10 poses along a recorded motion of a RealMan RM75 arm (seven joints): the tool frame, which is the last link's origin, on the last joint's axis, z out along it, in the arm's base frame.
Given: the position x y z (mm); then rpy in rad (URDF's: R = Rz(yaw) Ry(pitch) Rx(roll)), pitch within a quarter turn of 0, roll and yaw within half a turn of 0.
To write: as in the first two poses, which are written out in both.
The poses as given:
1: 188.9 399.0 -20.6 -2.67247 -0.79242 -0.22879
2: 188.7 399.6 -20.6 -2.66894 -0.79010 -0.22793
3: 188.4 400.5 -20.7 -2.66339 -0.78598 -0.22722
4: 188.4 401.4 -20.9 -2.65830 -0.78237 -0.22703
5: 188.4 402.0 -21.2 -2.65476 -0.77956 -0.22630
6: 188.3 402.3 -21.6 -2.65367 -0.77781 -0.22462
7: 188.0 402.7 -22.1 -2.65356 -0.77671 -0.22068
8: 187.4 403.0 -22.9 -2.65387 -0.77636 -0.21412
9: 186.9 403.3 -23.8 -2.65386 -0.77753 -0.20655
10: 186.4 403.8 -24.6 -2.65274 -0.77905 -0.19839
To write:
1: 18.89 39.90 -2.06 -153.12 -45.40 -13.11
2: 18.87 39.96 -2.06 -152.92 -45.27 -13.06
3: 18.84 40.05 -2.07 -152.60 -45.03 -13.02
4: 18.84 40.14 -2.09 -152.31 -44.83 -13.01
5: 18.84 40.20 -2.12 -152.11 -44.67 -12.97
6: 18.83 40.23 -2.16 -152.04 -44.57 -12.87
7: 18.80 40.27 -2.21 -152.04 -44.50 -12.64
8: 18.74 40.30 -2.29 -152.06 -44.48 -12.27
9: 18.69 40.33 -2.38 -152.05 -44.55 -11.83
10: 18.64 40.38 -2.46 -151.99 -44.64 -11.37
